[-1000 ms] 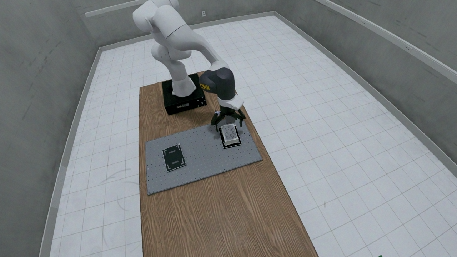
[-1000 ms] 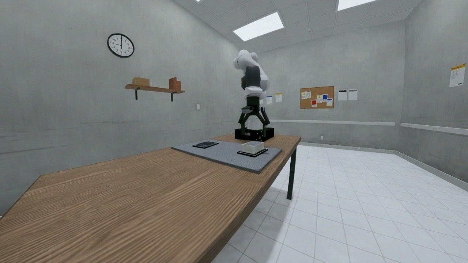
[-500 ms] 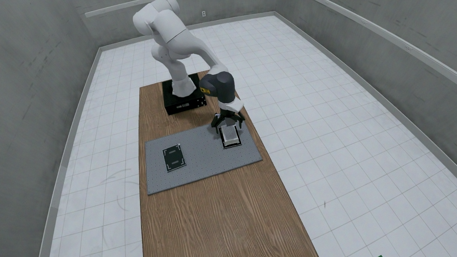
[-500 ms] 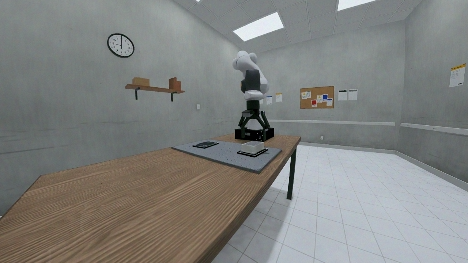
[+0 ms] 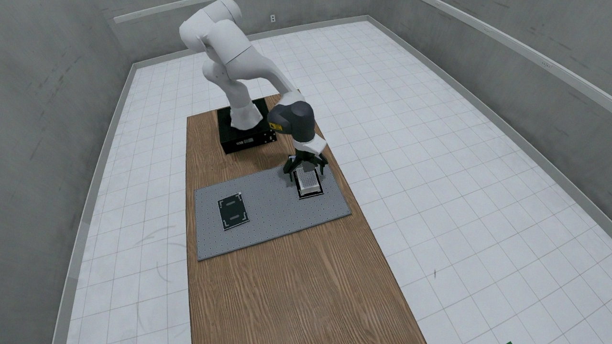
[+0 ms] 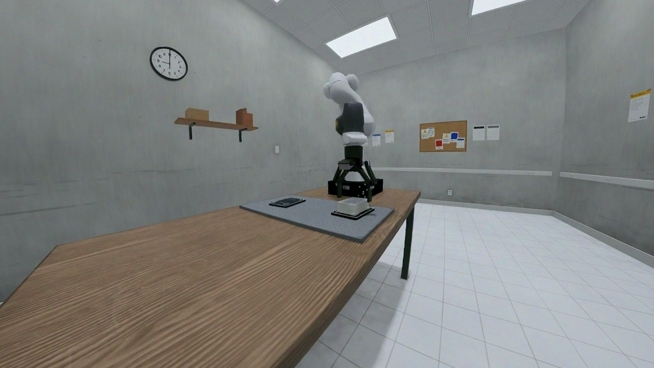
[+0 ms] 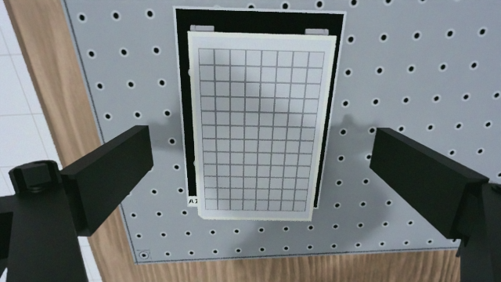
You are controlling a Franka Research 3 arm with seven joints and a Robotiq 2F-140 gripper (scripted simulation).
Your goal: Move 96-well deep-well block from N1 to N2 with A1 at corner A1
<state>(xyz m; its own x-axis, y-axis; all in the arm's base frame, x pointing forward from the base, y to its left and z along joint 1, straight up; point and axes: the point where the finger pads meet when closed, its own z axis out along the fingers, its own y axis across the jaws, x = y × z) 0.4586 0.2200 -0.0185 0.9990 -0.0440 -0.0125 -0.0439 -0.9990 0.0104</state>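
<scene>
My hand is 3 cm above the white 96-well deep-well block. Also, from my hand: plate nest N1: 6 cm below; A1 mark: 4 cm behind, 33 cm to the right, 5 cm below; plate nest N2: 5 cm ahead, 38 cm to the right, 6 cm below.
</scene>
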